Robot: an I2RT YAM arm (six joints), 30 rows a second.
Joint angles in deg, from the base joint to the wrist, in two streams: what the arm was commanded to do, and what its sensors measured. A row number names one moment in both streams.
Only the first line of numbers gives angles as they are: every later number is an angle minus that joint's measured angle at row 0.
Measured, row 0:
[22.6, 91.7, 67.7, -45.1, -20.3, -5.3]
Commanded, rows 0 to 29:
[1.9, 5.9, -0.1, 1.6, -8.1, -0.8]
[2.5, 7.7, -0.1, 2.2, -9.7, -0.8]
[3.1, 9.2, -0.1, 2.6, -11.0, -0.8]
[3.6, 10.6, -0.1, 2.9, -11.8, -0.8]
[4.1, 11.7, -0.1, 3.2, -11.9, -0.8]
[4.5, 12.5, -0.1, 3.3, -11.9, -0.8]
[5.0, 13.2, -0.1, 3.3, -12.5, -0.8]
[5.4, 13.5, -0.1, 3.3, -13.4, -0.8]
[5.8, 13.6, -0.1, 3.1, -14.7, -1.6]
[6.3, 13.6, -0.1, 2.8, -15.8, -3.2]
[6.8, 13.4, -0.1, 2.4, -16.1, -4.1]
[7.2, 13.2, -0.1, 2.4, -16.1, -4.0]
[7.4, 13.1, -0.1, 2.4, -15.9, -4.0]
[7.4, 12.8, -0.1, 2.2, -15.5, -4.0]
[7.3, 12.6, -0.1, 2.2, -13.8, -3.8]
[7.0, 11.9, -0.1, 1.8, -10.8, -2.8]
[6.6, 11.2, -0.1, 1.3, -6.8, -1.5]
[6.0, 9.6, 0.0, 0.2, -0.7, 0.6]
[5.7, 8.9, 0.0, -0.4, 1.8, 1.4]
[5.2, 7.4, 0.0, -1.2, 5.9, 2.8]
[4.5, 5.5, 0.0, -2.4, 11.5, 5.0]
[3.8, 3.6, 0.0, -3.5, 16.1, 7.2]
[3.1, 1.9, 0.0, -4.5, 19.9, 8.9]
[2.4, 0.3, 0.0, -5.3, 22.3, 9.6]
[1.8, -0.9, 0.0, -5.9, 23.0, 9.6]
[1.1, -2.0, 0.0, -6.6, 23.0, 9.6]
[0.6, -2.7, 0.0, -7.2, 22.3, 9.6]
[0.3, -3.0, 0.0, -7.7, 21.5, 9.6]
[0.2, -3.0, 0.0, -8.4, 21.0, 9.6]
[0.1, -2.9, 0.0, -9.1, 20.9, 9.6]
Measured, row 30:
[0.5, -3.2, 0.0, -8.1, 17.5, 7.5]
